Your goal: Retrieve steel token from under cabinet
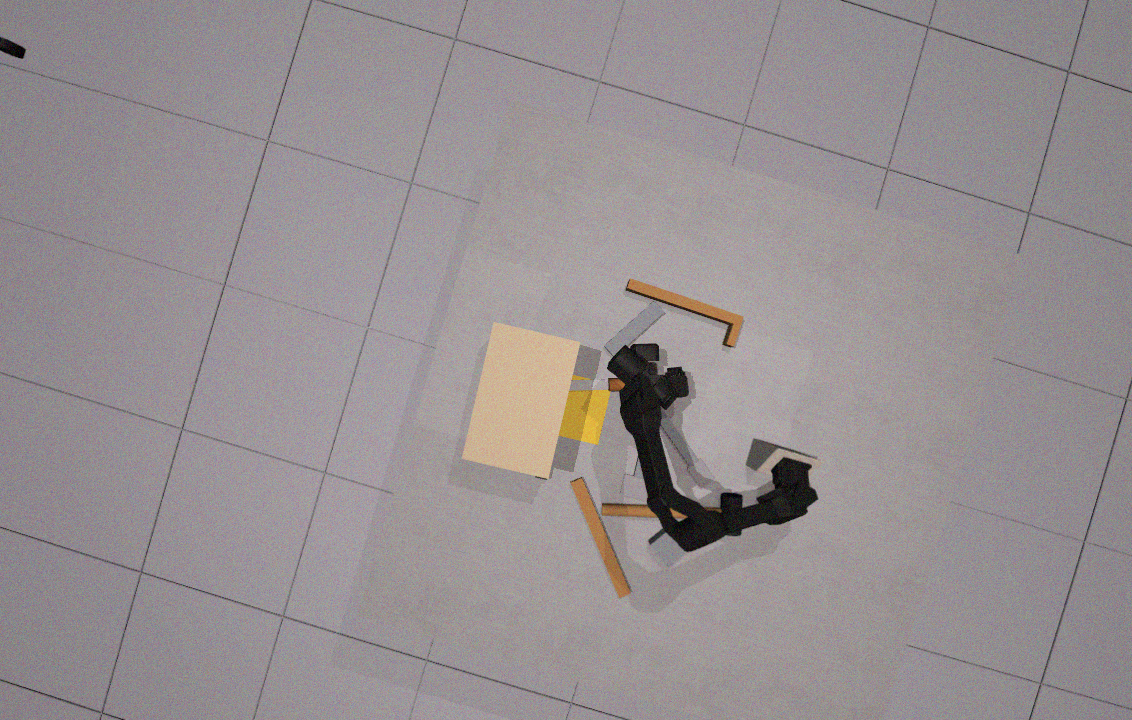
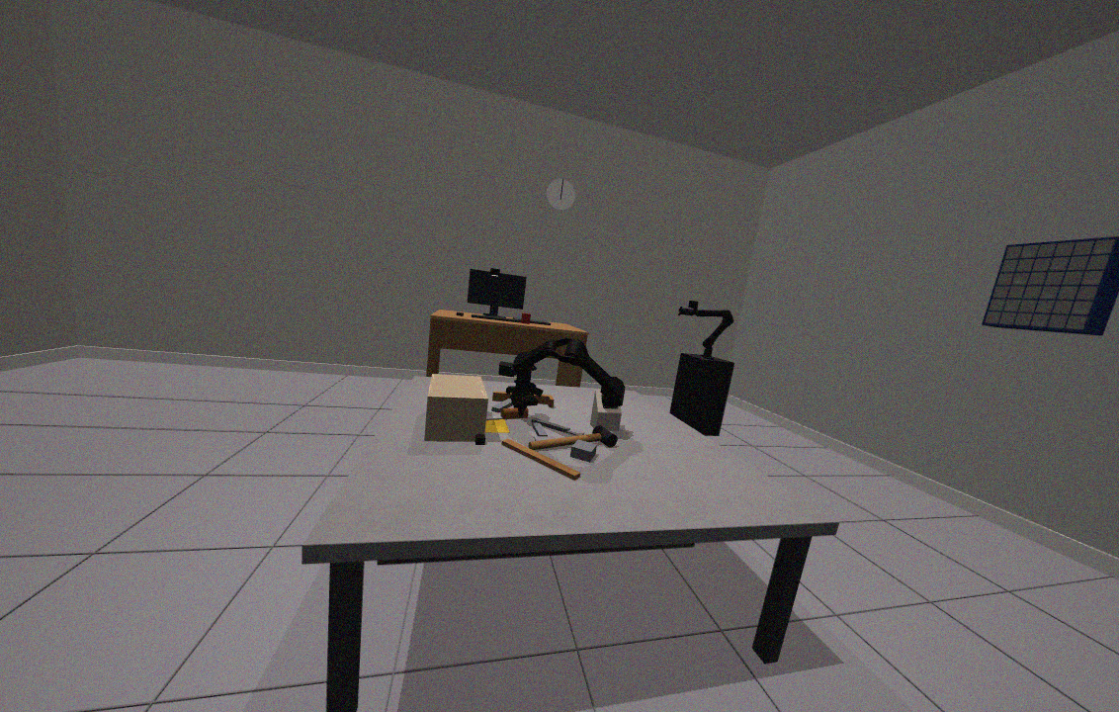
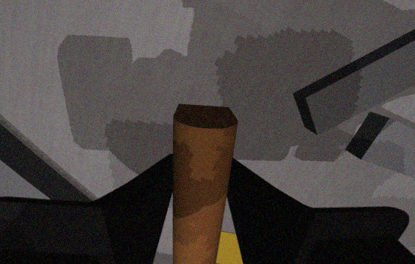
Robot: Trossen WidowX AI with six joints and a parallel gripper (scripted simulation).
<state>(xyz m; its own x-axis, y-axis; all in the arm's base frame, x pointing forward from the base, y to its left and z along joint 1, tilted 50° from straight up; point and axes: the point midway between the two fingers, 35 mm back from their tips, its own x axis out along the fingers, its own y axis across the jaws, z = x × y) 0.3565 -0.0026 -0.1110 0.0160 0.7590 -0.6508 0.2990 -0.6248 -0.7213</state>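
Now: gripper tip 50 mm short of the grey bar and 120 mm to the left of it. From my gripper tip the other things lie so: grey l-shaped bracket 60 mm behind, 200 mm to the left; wooden stick 10 mm behind, 380 mm to the left; grey steel token 290 mm ahead, 120 mm to the left.
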